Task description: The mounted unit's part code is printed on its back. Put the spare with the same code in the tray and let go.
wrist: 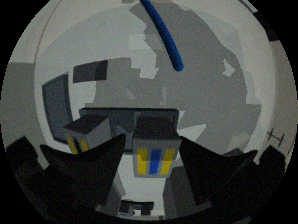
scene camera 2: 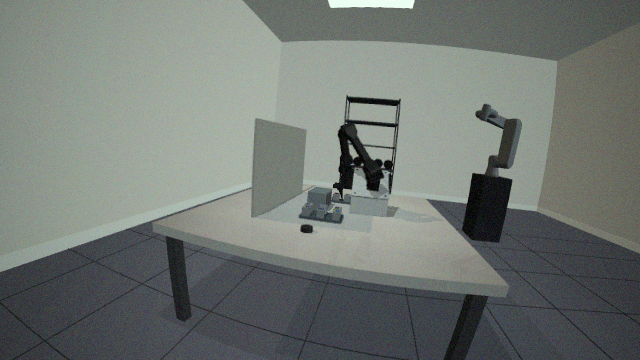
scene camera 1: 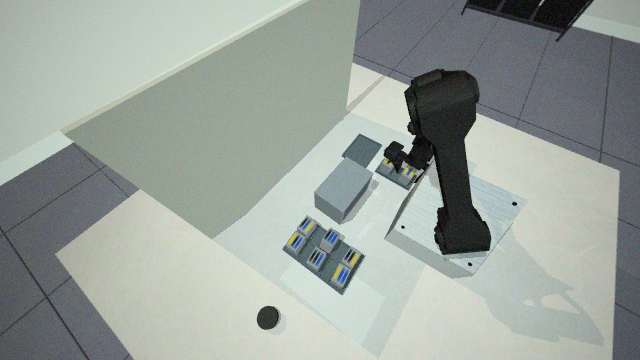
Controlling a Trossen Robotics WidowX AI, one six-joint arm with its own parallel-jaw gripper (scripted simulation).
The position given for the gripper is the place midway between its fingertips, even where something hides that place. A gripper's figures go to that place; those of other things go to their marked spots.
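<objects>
Gripper (scene camera 1: 406, 177) at 81 cm from the lens; dark flat tray (scene camera 1: 362, 150) at 86 cm from the lens.
</objects>
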